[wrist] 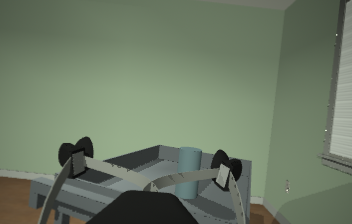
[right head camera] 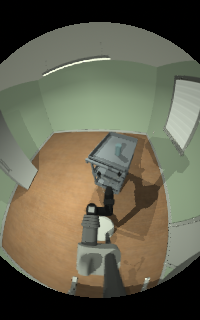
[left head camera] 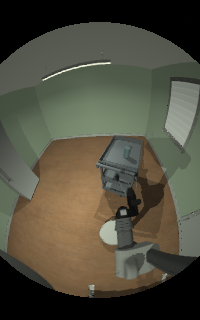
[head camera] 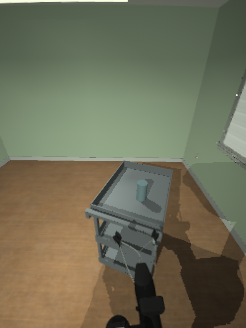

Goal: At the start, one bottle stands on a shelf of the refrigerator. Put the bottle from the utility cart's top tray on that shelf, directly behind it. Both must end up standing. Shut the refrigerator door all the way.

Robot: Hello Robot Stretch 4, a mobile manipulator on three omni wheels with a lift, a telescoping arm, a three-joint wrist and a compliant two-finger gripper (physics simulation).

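Frame: origin at the robot's base, x ahead, y right, z down, level; millimetres.
Where they show: gripper, fingertip midpoint: [wrist: 153,156] [right head camera: 108,171] [left head camera: 125,173] [head camera: 135,231]; robot's base, link origin: [right head camera: 100,227] [left head camera: 112,231].
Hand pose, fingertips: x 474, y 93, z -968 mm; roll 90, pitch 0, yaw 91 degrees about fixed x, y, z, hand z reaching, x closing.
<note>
Each offset is from my fingertips to the centre of the thing. "pt": to the spot under its first point.
A teal bottle {dy +118, dx +398, dz +130 mm} [head camera: 142,190] [left head camera: 127,151] [right head camera: 118,149] [wrist: 190,161] stands upright on the top tray of the grey utility cart [head camera: 115,218] [wrist: 50,188]. My gripper [head camera: 136,236] [right head camera: 109,174] [wrist: 153,156] is open and empty, at the cart's near, handle end. In the wrist view the bottle shows beyond the fingers, nearer the right one, with a finger strip crossing in front of it. A tall grey body with a handle {pt dy -1880, dx +288, dz +302 mm} [left head camera: 17,172] [right head camera: 15,162], apparently the refrigerator, is cut off at the left of both side head views. Its shelf and the other bottle do not show.
Two lower shelves of the cart lie below the top tray. A window with a blind [head camera: 237,125] [left head camera: 182,112] is on the right wall. Green walls stand behind and right of the cart. My round white base [left head camera: 109,233] is on the wooden floor on the near side of the cart.
</note>
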